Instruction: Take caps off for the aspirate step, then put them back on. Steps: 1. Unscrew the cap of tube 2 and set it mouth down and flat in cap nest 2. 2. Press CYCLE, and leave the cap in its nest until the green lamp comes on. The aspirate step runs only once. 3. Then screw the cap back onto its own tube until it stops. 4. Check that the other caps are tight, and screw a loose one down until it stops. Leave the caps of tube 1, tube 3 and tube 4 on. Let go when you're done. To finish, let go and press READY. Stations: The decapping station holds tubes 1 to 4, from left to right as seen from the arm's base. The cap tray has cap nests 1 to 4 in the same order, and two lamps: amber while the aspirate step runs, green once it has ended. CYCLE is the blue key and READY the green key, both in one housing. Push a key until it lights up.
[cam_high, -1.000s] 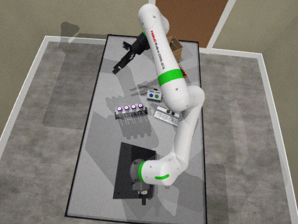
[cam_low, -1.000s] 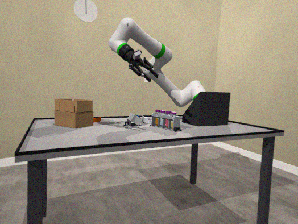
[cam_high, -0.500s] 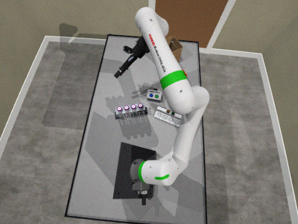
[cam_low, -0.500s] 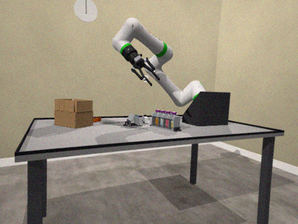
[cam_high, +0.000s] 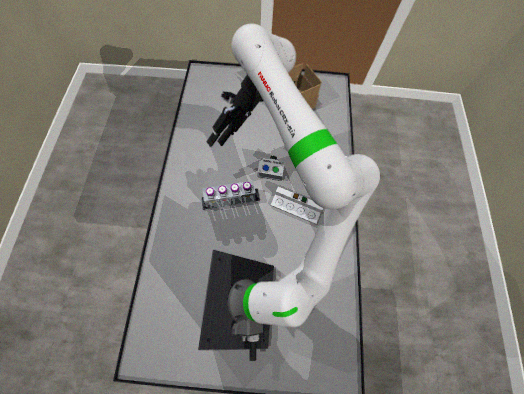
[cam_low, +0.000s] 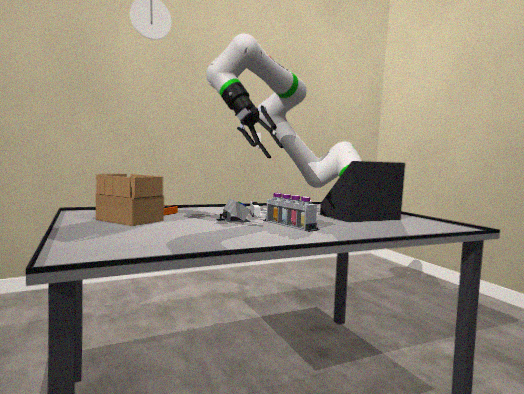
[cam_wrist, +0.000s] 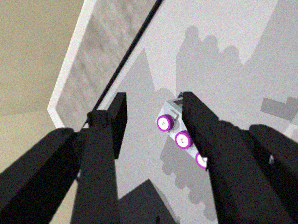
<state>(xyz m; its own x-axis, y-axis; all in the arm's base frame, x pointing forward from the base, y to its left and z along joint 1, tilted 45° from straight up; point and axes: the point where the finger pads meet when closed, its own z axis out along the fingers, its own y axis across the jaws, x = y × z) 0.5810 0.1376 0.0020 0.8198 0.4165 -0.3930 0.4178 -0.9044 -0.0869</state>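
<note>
Now: hand 19 cm above the purple cap marked 2 and 12 cm past it. From my hand the other things lie so: cap 1: 19 cm below, 13 cm behind, 5 cm to the left; then cap 3: 19 cm below, 12 cm behind, 5 cm to the right; then cap 4: 19 cm below, 11 cm behind, 10 cm to the right.
</note>
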